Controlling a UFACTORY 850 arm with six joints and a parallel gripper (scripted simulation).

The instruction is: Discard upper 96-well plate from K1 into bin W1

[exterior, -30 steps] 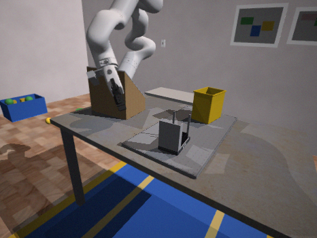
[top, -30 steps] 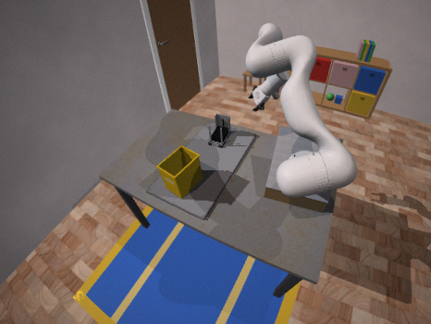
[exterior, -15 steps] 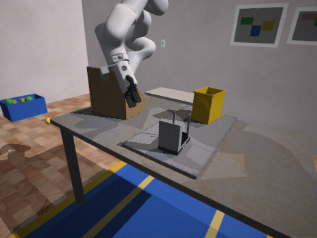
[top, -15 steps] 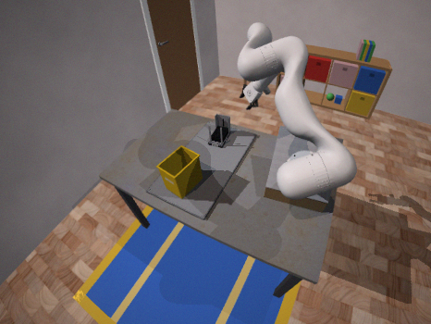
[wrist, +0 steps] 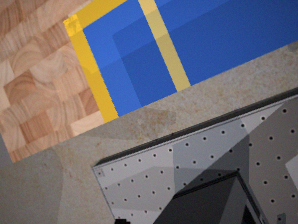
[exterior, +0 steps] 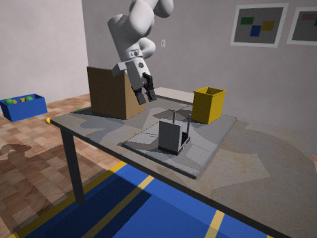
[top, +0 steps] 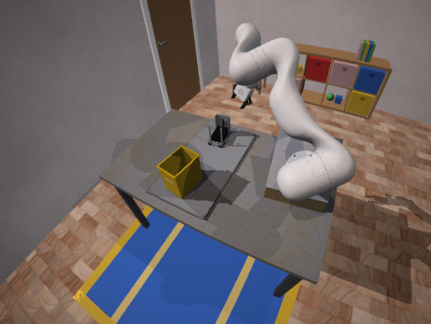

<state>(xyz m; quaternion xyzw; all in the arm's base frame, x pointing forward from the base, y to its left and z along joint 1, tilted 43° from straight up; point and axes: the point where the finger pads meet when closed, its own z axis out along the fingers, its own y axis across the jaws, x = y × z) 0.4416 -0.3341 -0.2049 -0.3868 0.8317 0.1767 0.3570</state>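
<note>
The black 96-well plate lies 90 mm ahead of my hand, 100 mm to the left of it and 190 mm below it. The rest, counted from my hand: yellow plastics bin (150 mm ahead, 520 mm to the left, 140 mm below).
</note>
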